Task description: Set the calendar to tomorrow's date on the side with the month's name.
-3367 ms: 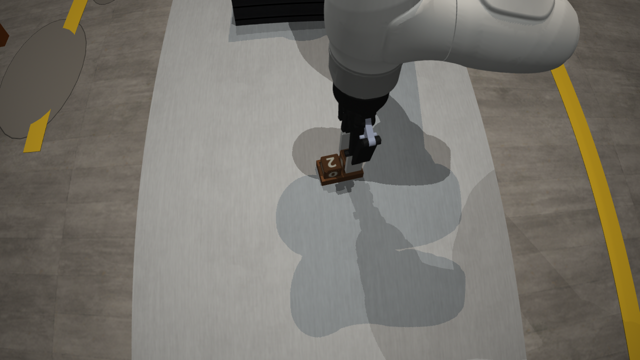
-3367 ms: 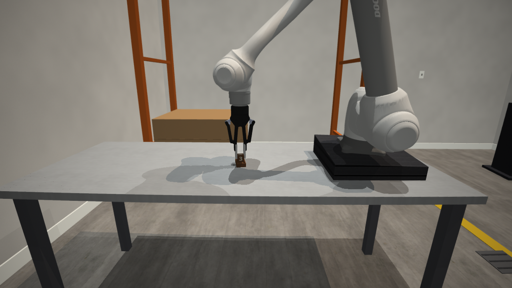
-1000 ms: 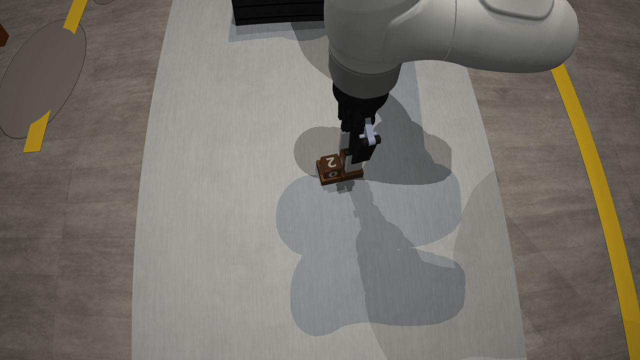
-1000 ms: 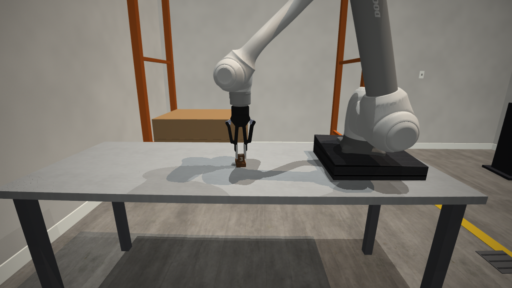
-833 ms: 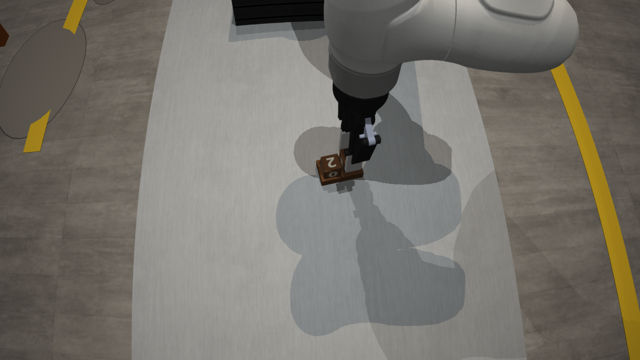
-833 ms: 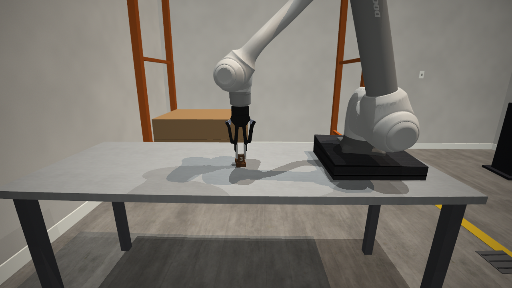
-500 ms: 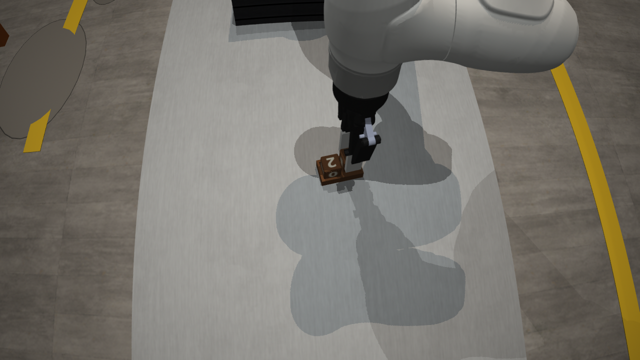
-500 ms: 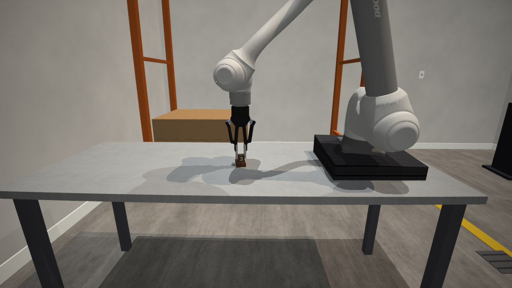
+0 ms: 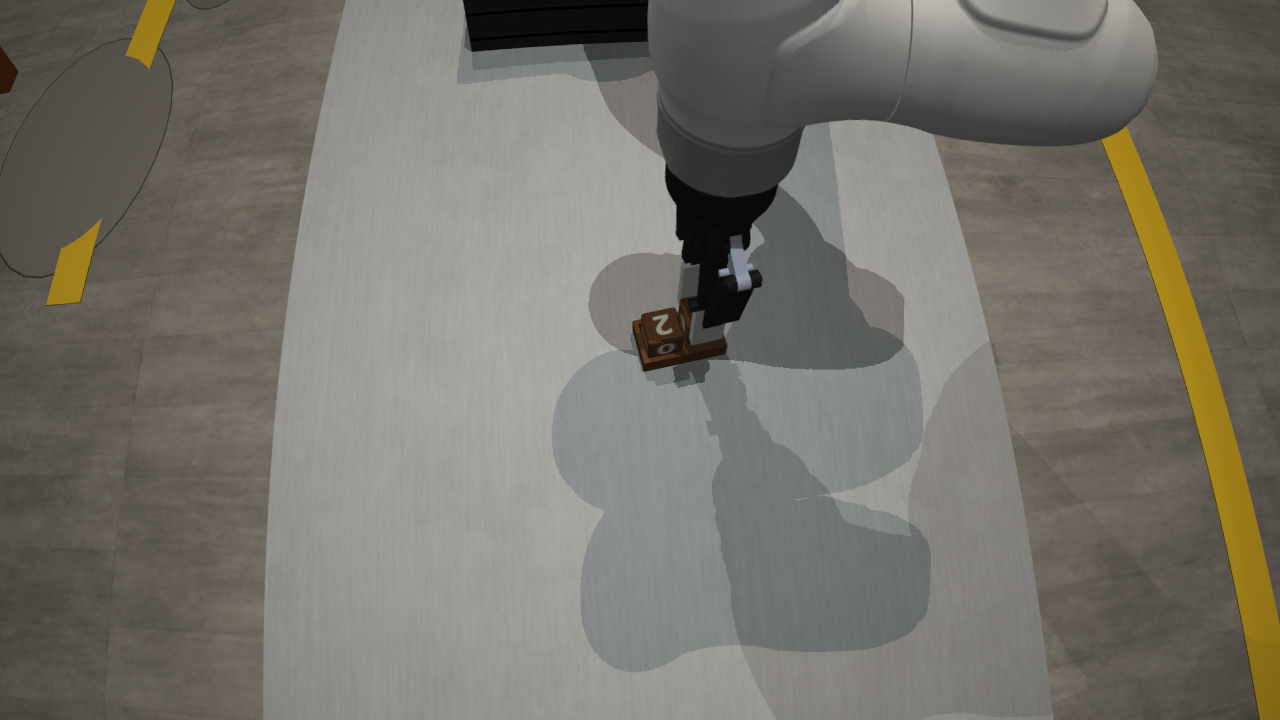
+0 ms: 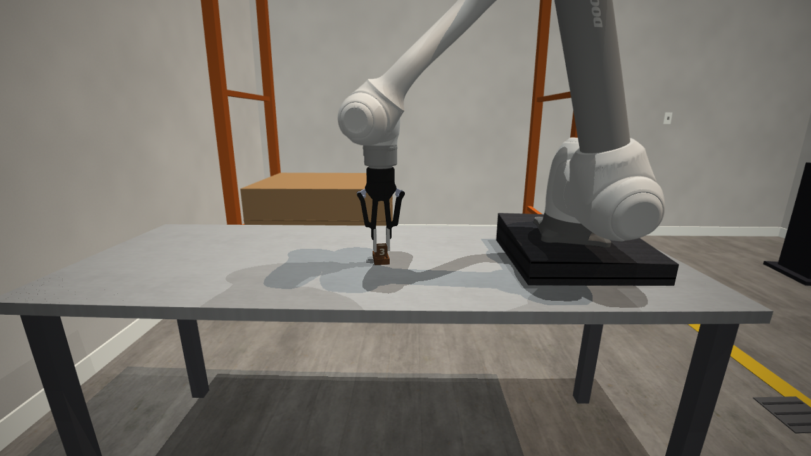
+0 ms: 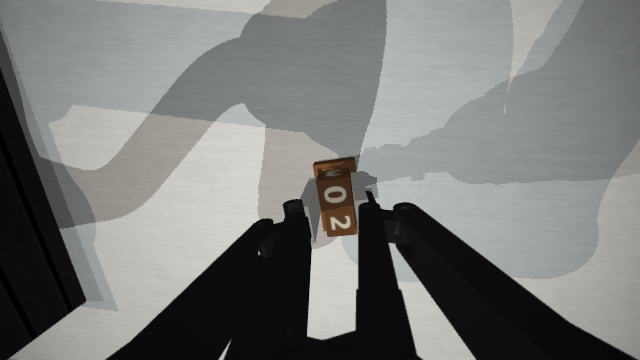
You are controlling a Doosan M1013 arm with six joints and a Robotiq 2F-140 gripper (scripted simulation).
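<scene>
Now: the brown calendar tray 6 cm below my hand, 2 cm to the right of it and 1 cm ahead of it.
</scene>
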